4 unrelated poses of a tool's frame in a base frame.
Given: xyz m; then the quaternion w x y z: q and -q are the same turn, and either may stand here.
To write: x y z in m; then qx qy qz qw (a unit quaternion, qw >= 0). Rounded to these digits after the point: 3 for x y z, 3 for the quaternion.
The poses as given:
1: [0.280 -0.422 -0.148 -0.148 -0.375 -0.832 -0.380]
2: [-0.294 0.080 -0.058 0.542 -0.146 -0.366 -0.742]
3: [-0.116 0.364 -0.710 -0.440 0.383 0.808 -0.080]
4: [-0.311 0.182 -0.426 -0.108 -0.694 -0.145 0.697]
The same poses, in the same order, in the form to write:
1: [0.280 -0.422 -0.148 0.375 0.832 0.380 0.148]
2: [-0.294 0.080 -0.058 -0.146 -0.366 -0.742 0.542]
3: [-0.116 0.364 -0.710 -0.383 -0.808 0.080 0.440]
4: [-0.311 0.182 -0.426 0.694 0.145 -0.697 0.108]
